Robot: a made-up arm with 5 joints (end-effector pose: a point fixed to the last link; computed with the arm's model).
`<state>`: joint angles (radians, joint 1 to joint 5).
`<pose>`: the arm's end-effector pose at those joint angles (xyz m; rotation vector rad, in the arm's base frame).
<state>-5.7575 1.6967 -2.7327 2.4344 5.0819</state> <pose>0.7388 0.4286 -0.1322 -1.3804 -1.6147 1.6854</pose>
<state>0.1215 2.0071 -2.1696 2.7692 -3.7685</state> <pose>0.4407 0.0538 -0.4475 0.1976 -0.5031 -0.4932</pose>
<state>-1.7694 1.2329 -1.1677 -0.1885 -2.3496</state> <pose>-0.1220 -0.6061 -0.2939 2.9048 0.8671 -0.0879</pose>
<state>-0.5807 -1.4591 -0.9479 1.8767 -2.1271</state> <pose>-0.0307 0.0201 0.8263 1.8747 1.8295 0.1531</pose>
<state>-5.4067 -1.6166 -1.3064 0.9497 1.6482</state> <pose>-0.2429 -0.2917 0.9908 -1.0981 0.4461 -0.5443</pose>
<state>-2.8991 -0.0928 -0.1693 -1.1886 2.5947</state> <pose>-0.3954 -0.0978 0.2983 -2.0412 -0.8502 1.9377</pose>
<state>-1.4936 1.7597 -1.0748 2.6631 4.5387</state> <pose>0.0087 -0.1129 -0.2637 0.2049 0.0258 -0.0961</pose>
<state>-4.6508 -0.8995 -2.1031 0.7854 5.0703</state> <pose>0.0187 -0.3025 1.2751 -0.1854 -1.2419 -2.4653</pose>
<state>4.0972 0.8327 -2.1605 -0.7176 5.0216</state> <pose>-0.5646 -0.7989 0.6105 0.9847 -0.4906 -0.2746</pose>
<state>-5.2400 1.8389 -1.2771 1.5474 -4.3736</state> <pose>0.0446 0.0766 -0.4562 0.9383 -0.4340 -0.1717</pose>
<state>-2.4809 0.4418 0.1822 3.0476 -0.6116</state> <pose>-0.0245 -0.0190 0.2580 0.3149 -0.4264 0.0479</pose>
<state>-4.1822 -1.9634 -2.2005 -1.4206 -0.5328</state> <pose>0.4834 -0.8247 0.2211 0.6454 2.4869 -0.6627</pose>
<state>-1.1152 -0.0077 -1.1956 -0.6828 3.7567</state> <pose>0.3040 -0.6204 0.7374 0.9646 0.8218 -0.4321</pose>
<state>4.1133 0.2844 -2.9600 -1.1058 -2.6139</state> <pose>-0.1165 -0.1706 1.2289 -0.6978 -0.1575 -1.5803</pose>
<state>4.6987 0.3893 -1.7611 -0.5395 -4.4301</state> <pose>-0.0117 -0.8568 0.7661 0.2502 1.6781 -2.3795</pose>
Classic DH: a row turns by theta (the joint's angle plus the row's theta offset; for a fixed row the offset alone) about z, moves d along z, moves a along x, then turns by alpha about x. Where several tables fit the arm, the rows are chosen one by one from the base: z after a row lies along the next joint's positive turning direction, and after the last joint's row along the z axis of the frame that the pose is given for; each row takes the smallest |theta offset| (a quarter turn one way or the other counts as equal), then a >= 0, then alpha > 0; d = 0 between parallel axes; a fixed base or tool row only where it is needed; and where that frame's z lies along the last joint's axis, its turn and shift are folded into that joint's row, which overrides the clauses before.
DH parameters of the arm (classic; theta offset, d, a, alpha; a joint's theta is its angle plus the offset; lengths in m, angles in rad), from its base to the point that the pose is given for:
joint 1: 0 0.2691 0 -1.5708
joint 2: -1.3848 0 0.4451 0
joint 3: -0.4085 0 -0.5446 0
joint 4: -1.3483 0 -0.0809 1.5708
joint 5: 3.1416 0.1032 0 0

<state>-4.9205 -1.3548 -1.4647 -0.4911 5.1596</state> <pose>-0.0935 -0.4428 1.0733 0.0794 0.2337 -2.8928</pose>
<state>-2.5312 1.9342 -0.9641 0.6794 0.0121</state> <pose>0.0819 0.0573 -0.4352 -0.4457 1.4453 0.5012</pose>
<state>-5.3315 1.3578 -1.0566 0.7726 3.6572</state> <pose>0.2031 0.2850 -0.3821 0.4747 -2.1424 0.8746</pose>
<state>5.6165 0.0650 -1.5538 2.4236 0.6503</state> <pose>0.4832 -0.3802 0.6501 -2.2130 1.7122 1.4121</pose>
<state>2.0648 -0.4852 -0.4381 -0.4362 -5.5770</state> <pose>-0.2289 0.4251 0.5273 -1.3925 -1.1245 -0.2665</pose>
